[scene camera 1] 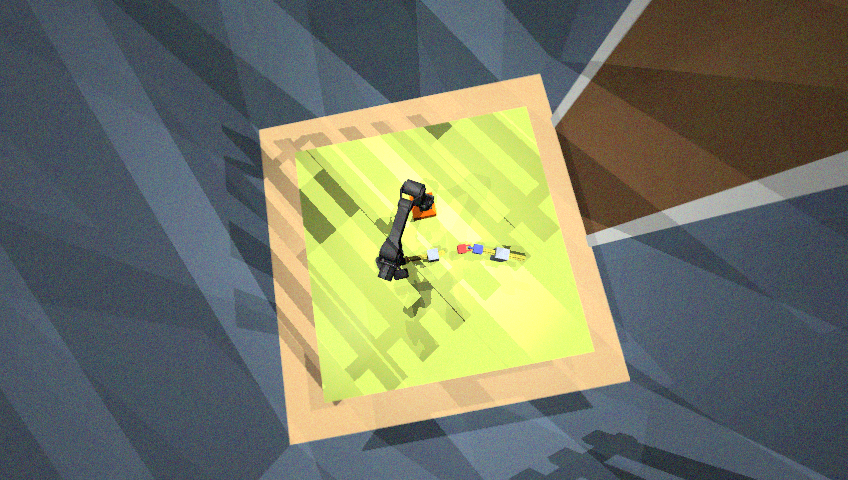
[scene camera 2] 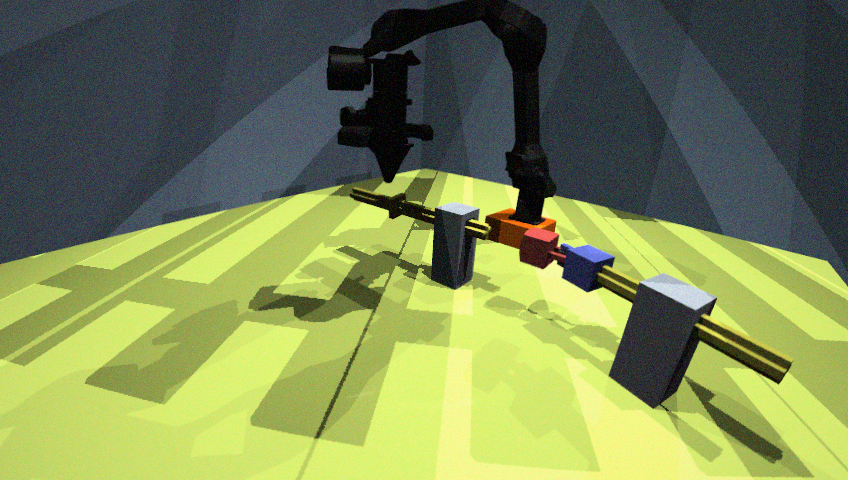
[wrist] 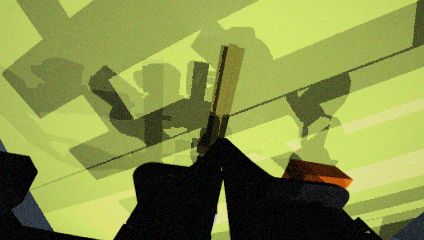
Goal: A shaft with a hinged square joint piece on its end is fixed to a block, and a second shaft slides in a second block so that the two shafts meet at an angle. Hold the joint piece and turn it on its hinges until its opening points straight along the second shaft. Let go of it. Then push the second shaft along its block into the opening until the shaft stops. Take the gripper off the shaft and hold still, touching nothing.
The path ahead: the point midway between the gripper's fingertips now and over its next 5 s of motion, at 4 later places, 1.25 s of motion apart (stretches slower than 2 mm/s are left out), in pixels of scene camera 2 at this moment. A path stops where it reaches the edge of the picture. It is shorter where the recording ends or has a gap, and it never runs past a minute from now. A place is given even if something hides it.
My gripper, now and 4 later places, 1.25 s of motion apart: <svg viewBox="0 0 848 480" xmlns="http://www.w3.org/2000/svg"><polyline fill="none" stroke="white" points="388,182 386,197 387,161 410,149 473,182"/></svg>
